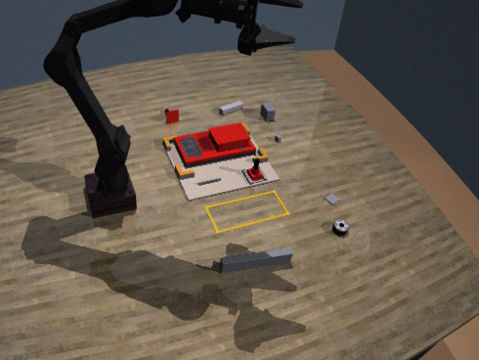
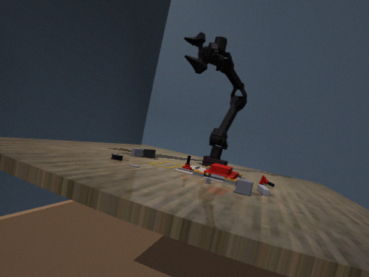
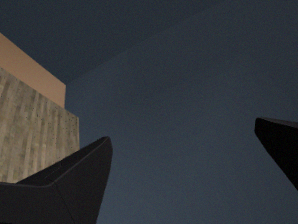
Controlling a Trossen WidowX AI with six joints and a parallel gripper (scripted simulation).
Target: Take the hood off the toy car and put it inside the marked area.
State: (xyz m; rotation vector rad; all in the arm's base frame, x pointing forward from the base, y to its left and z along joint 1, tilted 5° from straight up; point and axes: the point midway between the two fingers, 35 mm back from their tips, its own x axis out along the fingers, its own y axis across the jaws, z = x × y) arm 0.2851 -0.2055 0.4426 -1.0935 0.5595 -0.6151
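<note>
Right now my gripper tip is 6 cm short of the red hood panel, 25 cm to the right of it and 47 cm above it. From my gripper tip the other things lie so: beige plate 2 cm ahead, 23 cm to the left, 50 cm below; then long grey bar 8 cm behind, 12 cm to the right, 49 cm below; then black wheel 17 cm ahead, 12 cm to the right, 50 cm below.
</note>
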